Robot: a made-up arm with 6 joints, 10 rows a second.
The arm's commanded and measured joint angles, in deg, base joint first. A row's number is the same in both.
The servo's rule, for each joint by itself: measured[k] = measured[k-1] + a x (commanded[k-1-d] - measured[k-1]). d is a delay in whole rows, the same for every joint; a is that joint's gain. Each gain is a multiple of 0.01, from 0.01 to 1. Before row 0 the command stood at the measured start. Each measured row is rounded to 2 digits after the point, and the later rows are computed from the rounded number. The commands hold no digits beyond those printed.
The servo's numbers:
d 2
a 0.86 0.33 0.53 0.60 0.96 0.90
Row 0, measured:
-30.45, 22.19, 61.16, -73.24, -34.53, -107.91
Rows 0 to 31, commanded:
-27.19, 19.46, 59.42, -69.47, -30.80, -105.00
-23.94, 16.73, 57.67, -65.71, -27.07, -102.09
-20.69, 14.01, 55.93, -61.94, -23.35, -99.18
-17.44, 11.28, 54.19, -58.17, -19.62, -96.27
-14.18, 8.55, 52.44, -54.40, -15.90, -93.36
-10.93, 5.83, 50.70, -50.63, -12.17, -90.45
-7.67, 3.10, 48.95, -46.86, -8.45, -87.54
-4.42, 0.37, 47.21, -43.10, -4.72, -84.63
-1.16, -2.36, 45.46, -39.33, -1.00, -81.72
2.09, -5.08, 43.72, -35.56, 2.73, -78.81
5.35, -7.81, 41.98, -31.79, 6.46, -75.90
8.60, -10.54, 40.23, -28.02, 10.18, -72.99
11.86, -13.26, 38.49, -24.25, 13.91, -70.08
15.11, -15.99, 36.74, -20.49, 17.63, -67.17
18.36, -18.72, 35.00, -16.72, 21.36, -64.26
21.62, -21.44, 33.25, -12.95, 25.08, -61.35
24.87, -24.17, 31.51, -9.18, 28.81, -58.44
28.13, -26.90, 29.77, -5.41, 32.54, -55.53
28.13, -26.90, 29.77, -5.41, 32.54, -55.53
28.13, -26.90, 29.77, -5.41, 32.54, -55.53
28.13, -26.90, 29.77, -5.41, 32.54, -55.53
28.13, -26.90, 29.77, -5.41, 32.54, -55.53
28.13, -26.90, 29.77, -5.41, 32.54, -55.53
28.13, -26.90, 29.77, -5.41, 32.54, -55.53
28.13, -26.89, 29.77, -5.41, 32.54, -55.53
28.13, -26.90, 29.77, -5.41, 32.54, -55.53
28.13, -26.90, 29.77, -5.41, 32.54, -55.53
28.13, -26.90, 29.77, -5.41, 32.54, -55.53
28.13, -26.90, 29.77, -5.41, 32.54, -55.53
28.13, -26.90, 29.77, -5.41, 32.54, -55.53
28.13, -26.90, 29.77, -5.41, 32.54, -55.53
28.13, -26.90, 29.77, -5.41, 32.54, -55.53
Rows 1 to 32, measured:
-30.45, 22.19, 61.16, -73.24, -34.53, -107.91
-30.45, 22.19, 61.16, -73.24, -34.53, -107.91
-27.65, 21.29, 60.24, -70.98, -30.95, -105.29
-24.46, 19.79, 58.88, -67.82, -27.23, -102.41
-21.22, 17.88, 57.32, -64.29, -23.51, -99.50
-17.97, 15.70, 55.66, -60.62, -19.78, -96.59
-14.71, 13.34, 53.95, -56.89, -16.06, -93.68
-11.46, 10.86, 52.23, -53.13, -12.33, -90.77
-8.20, 8.30, 50.49, -49.37, -8.61, -87.86
-4.95, 5.68, 48.75, -45.61, -4.88, -84.95
-1.69, 3.03, 47.01, -41.84, -1.16, -82.04
1.56, 0.35, 45.27, -38.07, 2.57, -79.13
4.82, -2.34, 43.53, -34.30, 6.30, -76.22
8.07, -5.05, 41.78, -30.53, 10.02, -73.31
11.33, -7.76, 40.04, -26.76, 13.75, -70.40
14.58, -10.48, 38.29, -23.00, 17.47, -67.49
17.83, -13.20, 36.55, -19.23, 21.20, -64.58
21.09, -15.92, 34.80, -15.46, 24.92, -61.67
24.34, -18.64, 33.06, -11.69, 28.65, -58.76
27.60, -21.37, 31.32, -7.92, 32.38, -55.85
28.06, -23.19, 30.50, -6.41, 32.53, -55.56
28.12, -24.41, 30.11, -5.81, 32.54, -55.53
28.13, -25.23, 29.93, -5.57, 32.54, -55.53
28.13, -25.78, 29.85, -5.47, 32.54, -55.53
28.13, -26.15, 29.81, -5.43, 32.54, -55.53
28.13, -26.40, 29.79, -5.42, 32.54, -55.53
28.13, -26.56, 29.78, -5.41, 32.54, -55.53
28.13, -26.67, 29.77, -5.41, 32.54, -55.53
28.13, -26.75, 29.77, -5.41, 32.54, -55.53
28.13, -26.80, 29.77, -5.41, 32.54, -55.53
28.13, -26.83, 29.77, -5.41, 32.54, -55.53
28.13, -26.85, 29.77, -5.41, 32.54, -55.53

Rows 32 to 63, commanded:
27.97, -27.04, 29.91, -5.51, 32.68, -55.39
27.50, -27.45, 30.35, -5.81, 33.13, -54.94
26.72, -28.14, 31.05, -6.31, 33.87, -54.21
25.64, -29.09, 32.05, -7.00, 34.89, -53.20
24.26, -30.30, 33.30, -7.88, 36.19, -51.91
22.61, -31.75, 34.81, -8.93, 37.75, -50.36
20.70, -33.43, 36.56, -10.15, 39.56, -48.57
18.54, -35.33, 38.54, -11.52, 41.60, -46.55
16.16, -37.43, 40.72, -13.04, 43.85, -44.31
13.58, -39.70, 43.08, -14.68, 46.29, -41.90
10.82, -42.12, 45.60, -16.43, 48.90, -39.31
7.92, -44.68, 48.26, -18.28, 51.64, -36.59
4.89, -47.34, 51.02, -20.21, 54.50, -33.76
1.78, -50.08, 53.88, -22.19, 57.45, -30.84
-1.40, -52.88, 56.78, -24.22, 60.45, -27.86
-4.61, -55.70, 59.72, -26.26, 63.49, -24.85
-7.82, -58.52, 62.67, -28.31, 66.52, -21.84
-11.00, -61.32, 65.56, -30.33, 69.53, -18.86
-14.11, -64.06, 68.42, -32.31, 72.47, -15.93
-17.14, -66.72, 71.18, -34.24, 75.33, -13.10
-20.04, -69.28, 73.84, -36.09, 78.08, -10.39
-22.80, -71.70, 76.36, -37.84, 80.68, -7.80
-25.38, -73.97, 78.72, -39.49, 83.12, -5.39
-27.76, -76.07, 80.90, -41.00, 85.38, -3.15
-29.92, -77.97, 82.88, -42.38, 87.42, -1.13
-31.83, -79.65, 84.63, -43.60, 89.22, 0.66
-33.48, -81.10, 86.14, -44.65, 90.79, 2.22
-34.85, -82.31, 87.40, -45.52, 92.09, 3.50
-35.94, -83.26, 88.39, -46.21, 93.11, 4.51
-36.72, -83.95, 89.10, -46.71, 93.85, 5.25
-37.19, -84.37, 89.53, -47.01, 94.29, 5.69
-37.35, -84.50, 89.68, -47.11, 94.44, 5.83
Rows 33 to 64, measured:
28.13, -26.87, 29.77, -5.41, 32.54, -55.53
28.13, -26.88, 29.77, -5.41, 32.54, -55.53
27.99, -26.93, 29.84, -5.47, 32.67, -55.40
27.57, -27.10, 30.11, -5.67, 33.11, -54.99
26.84, -27.44, 30.61, -6.05, 33.84, -54.29
25.81, -27.98, 31.37, -6.62, 34.85, -53.31
24.48, -28.75, 32.39, -7.38, 36.14, -52.05
22.87, -29.74, 33.67, -8.31, 37.69, -50.53
21.00, -30.96, 35.20, -9.41, 39.49, -48.77
18.88, -32.40, 36.97, -10.68, 41.52, -46.77
16.54, -34.06, 38.96, -12.10, 43.76, -44.56
13.99, -35.92, 41.14, -13.65, 46.19, -42.17
11.26, -37.97, 43.50, -15.32, 48.79, -39.60
8.39, -40.18, 46.02, -17.10, 51.53, -36.89
5.38, -42.54, 48.67, -18.97, 54.38, -34.07
2.28, -45.03, 51.43, -20.90, 57.33, -31.16
-0.88, -47.62, 54.27, -22.89, 60.33, -28.19
-4.09, -50.29, 57.16, -24.91, 63.36, -25.18
-7.30, -53.01, 60.08, -26.95, 66.39, -22.17
-10.48, -55.75, 62.98, -28.98, 69.40, -19.19
-13.60, -58.49, 65.86, -30.98, 72.35, -16.26
-16.64, -61.21, 68.68, -32.94, 75.21, -13.42
-19.56, -63.87, 71.41, -34.83, 77.97, -10.69
-22.35, -66.45, 74.03, -36.64, 80.57, -8.09
-24.96, -68.93, 76.52, -38.35, 83.02, -5.66
-27.37, -71.29, 78.84, -39.94, 85.29, -3.40
-29.56, -73.49, 80.98, -41.40, 87.33, -1.36
-31.51, -75.52, 82.91, -42.72, 89.14, 0.46
-33.20, -77.36, 84.62, -43.88, 90.72, 2.04
-34.62, -78.99, 86.09, -44.86, 92.04, 3.35
-35.76, -80.40, 87.31, -45.67, 93.07, 4.39
-36.59, -81.57, 88.26, -46.29, 93.82, 5.16

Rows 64 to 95, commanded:
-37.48, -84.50, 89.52, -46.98, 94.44, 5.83
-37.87, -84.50, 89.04, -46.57, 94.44, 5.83
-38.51, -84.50, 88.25, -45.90, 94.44, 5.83
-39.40, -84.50, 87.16, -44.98, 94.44, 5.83
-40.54, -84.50, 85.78, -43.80, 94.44, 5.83
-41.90, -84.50, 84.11, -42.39, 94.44, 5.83
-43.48, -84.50, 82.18, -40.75, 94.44, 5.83
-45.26, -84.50, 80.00, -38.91, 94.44, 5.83
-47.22, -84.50, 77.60, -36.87, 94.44, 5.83
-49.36, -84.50, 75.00, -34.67, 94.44, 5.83
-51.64, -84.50, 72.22, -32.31, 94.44, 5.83
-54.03, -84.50, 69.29, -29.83, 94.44, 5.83
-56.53, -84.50, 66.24, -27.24, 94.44, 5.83
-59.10, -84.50, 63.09, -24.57, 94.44, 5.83
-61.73, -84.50, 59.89, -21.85, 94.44, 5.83
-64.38, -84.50, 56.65, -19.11, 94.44, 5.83
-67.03, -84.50, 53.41, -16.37, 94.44, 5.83
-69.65, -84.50, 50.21, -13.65, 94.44, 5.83
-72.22, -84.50, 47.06, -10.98, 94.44, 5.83
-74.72, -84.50, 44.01, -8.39, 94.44, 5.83
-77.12, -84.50, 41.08, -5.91, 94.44, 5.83
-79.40, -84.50, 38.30, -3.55, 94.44, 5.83
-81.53, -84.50, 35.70, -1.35, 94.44, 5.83
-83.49, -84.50, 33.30, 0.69, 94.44, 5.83
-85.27, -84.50, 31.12, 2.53, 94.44, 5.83
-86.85, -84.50, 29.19, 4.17, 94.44, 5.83
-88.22, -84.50, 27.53, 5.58, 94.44, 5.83
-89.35, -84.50, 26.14, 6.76, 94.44, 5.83
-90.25, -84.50, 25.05, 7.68, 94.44, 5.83
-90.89, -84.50, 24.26, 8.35, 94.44, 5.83
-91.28, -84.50, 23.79, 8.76, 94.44, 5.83
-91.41, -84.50, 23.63, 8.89, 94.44, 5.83
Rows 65 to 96, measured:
-37.11, -82.49, 88.93, -46.72, 94.27, 5.64
-37.32, -83.15, 89.33, -46.95, 94.43, 5.81
-37.46, -83.60, 89.43, -46.97, 94.44, 5.83
-37.81, -83.90, 89.22, -46.73, 94.44, 5.83
-38.41, -84.10, 88.71, -46.23, 94.44, 5.83
-39.26, -84.23, 87.89, -45.48, 94.44, 5.83
-40.36, -84.32, 86.77, -44.47, 94.44, 5.83
-41.68, -84.38, 85.36, -43.22, 94.44, 5.83
-43.23, -84.42, 83.67, -41.74, 94.44, 5.83
-44.98, -84.45, 81.72, -40.04, 94.44, 5.83
-46.91, -84.47, 79.54, -38.14, 94.44, 5.83
-49.02, -84.48, 77.13, -36.06, 94.44, 5.83
-51.27, -84.49, 74.53, -33.81, 94.44, 5.83
-53.64, -84.49, 71.75, -31.42, 94.44, 5.83
-56.13, -84.49, 68.83, -28.91, 94.44, 5.83
-58.68, -84.49, 65.79, -26.31, 94.44, 5.83
-61.30, -84.49, 62.66, -23.63, 94.44, 5.83
-63.95, -84.49, 59.47, -20.92, 94.44, 5.83
-66.60, -84.49, 56.26, -18.19, 94.44, 5.83
-69.22, -84.49, 53.05, -15.47, 94.44, 5.83
-71.80, -84.49, 49.88, -12.78, 94.44, 5.83
-74.31, -84.49, 46.77, -10.15, 94.44, 5.83
-76.73, -84.49, 43.75, -7.61, 94.44, 5.83
-79.03, -84.49, 40.86, -5.17, 94.44, 5.83
-81.18, -84.49, 38.13, -2.88, 94.44, 5.83
-83.17, -84.49, 35.57, -0.74, 94.44, 5.83
-84.98, -84.49, 33.21, 1.22, 94.44, 5.83
-86.59, -84.49, 31.08, 2.99, 94.44, 5.83
-87.99, -84.49, 29.20, 4.54, 94.44, 5.83
-89.16, -84.49, 27.58, 5.87, 94.44, 5.83
-90.10, -84.49, 26.24, 6.96, 94.44, 5.83
-90.78, -84.49, 25.19, 7.79, 94.44, 5.83

